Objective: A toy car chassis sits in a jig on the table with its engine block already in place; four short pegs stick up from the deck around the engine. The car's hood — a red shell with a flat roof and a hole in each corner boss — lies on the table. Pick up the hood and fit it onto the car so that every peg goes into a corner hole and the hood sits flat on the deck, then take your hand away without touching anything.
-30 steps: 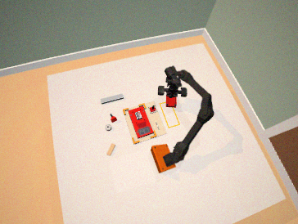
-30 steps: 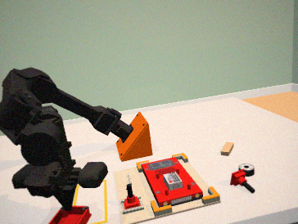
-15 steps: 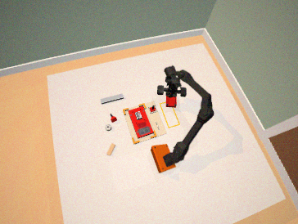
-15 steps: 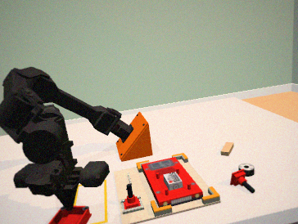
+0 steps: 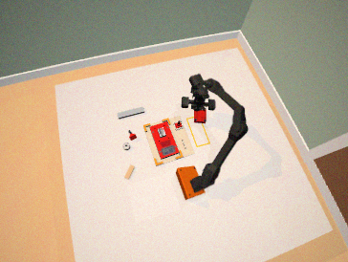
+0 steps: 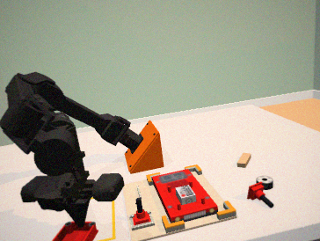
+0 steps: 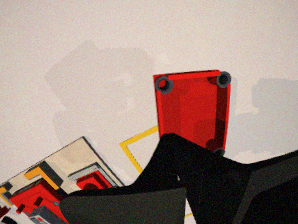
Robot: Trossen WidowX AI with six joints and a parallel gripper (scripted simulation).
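Now: gripper tip 4 cm above the red hood, 3 cm to the left of it and 2 cm past it. The rest, counted from my gripper tip: grey bar (36 cm to the left, 14 cm ahead, 5 cm below); then wooden block (47 cm to the left, 20 cm behind, 5 cm below); then grey engine block (24 cm to the left, 5 cm behind, 3 cm below).
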